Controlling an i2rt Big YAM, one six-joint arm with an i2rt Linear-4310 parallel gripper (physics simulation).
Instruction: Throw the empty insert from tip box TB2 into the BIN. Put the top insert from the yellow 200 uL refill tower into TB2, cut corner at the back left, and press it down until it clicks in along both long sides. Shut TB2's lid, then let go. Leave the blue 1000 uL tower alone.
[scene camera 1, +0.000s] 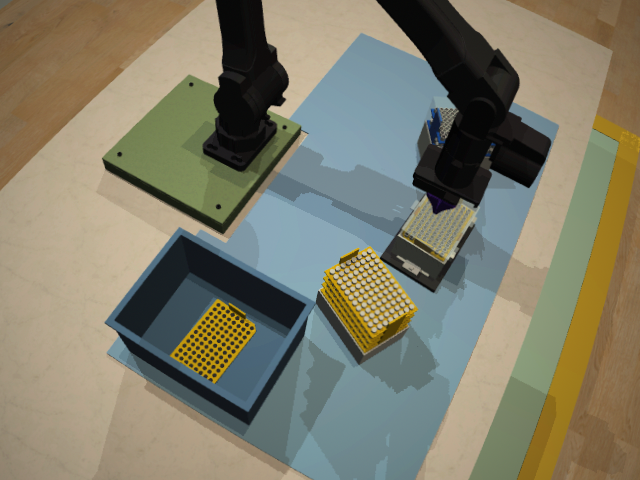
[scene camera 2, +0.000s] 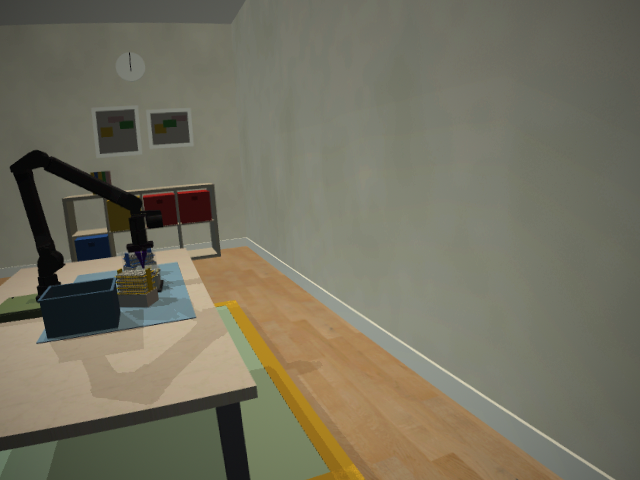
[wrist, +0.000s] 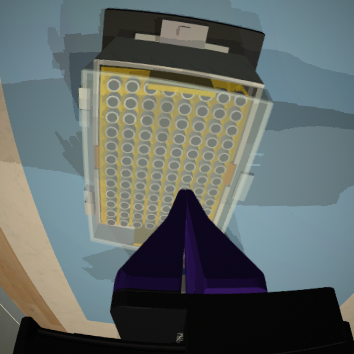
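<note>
TB2 (scene camera 1: 423, 264) (wrist: 180, 56) stands on the blue mat with a yellow insert of tips (wrist: 155, 125) inside. Its clear lid (wrist: 88, 165) lies over the insert; whether it is fully shut, and whether the insert is clicked in, I cannot tell. My gripper (scene camera 1: 437, 210) (scene camera 2: 143, 266) (wrist: 184, 197) is shut and empty, its purple tips over one end of the lid; contact is unclear. The yellow tower (scene camera 1: 369, 291) (scene camera 2: 133, 283) stands beside TB2. The bin (scene camera 1: 237, 281) (scene camera 2: 80, 312) holds the empty yellow insert (scene camera 1: 214, 341) flat on its floor.
The blue tower (scene camera 1: 435, 124) stands behind TB2, partly hidden by the arm. The green base plate (scene camera 1: 165, 139) (scene camera 2: 18, 308) carries the arm's base at the left. The bin's corner is close to the yellow tower.
</note>
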